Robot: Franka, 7 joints.
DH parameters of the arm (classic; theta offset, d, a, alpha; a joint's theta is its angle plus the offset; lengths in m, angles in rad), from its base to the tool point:
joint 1: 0 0.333 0 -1.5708
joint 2: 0 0 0 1.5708
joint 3: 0 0.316 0.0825 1.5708
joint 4: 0 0 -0.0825 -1.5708
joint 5: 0 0.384 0 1.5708
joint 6: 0 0 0.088 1.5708
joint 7: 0 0.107 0 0
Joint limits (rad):
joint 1: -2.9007..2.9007
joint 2: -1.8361..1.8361
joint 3: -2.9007..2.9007
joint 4: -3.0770..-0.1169
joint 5: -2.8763..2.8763
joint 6: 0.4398..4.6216
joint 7: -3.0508..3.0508
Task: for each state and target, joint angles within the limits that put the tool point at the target. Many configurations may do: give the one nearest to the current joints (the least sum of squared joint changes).
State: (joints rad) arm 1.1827 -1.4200 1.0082 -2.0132 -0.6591 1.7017 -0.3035
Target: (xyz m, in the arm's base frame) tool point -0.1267 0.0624 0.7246
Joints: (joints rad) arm 1.2141 -1.5570 0.5219 -2.3392 -0.6918 1.4716 -0.3035
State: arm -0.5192 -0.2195 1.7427 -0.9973 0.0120 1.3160 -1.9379
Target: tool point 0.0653 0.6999 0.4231
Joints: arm -0.9394 -0.9222 2.0419 -1.1760 0.0733 1.5606 -1.9379
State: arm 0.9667 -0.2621 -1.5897 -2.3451 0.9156 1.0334 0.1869
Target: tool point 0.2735 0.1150 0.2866
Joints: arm 1.2988 -0.0614 -1.2789 -2.6700 0.9210 1.1469 0.1869
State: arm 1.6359 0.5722 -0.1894 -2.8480 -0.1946 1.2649 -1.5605
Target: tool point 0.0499 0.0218 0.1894
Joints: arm 1.6293 0.5697 -0.2256 -2.9854 -0.2201 1.1804 -1.5605
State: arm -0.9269 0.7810 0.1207 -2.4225 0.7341 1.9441 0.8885
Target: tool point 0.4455 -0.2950 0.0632
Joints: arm -0.8611 0.7693 0.1943 -1.9613 0.7780 2.0807 0.8885
